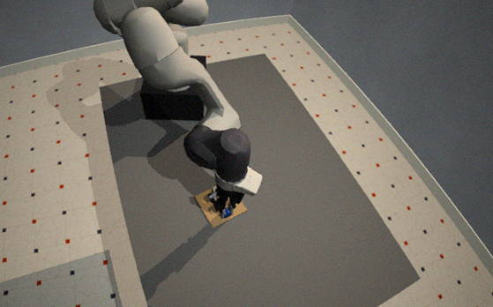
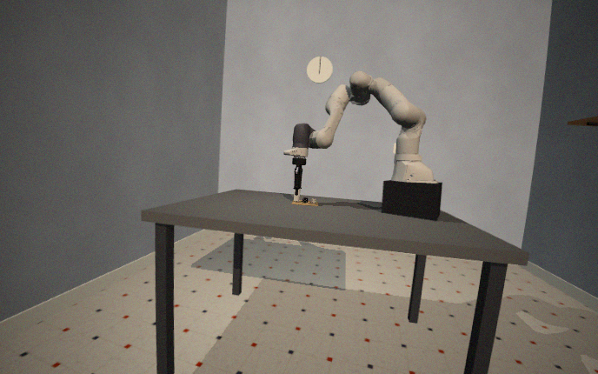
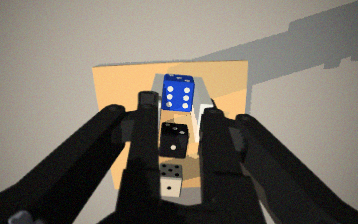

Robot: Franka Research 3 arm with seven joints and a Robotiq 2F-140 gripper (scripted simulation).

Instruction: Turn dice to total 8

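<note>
Now: the blue die 2 cm below my hand. Also, from my hand: black die 5 cm behind, 3 cm below, 1 cm to the right; then white die 9 cm behind, 3 cm below, 1 cm to the right; then tan mat 5 cm behind, 4 cm below, 1 cm to the right.
</note>
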